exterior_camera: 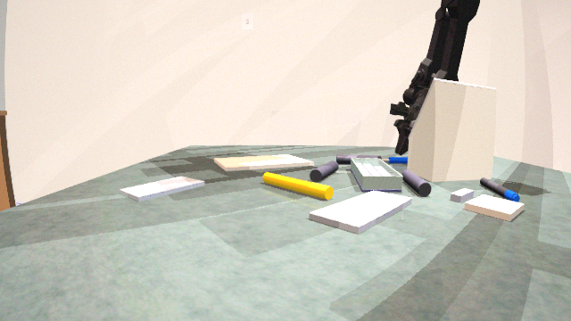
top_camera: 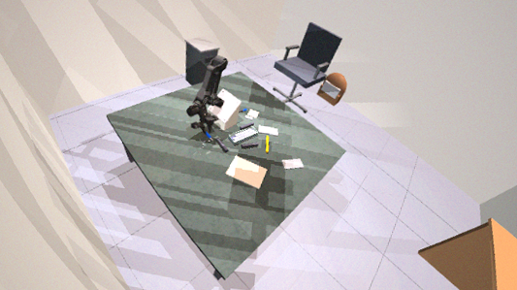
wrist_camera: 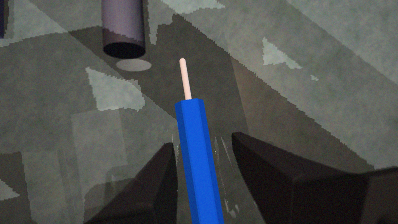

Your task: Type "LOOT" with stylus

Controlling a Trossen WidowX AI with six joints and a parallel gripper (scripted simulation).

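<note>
Right now my gripper tip is 1 cm short of the blue stylus and 2 cm above it. Also, from my gripper tip: eraser 7 cm ahead, 37 cm to the left, 2 cm below; then thin white tip 5 cm ahead, 1 cm to the right, 2 cm below; then keyboard 17 cm ahead, 19 cm to the left, 1 cm below.
</note>
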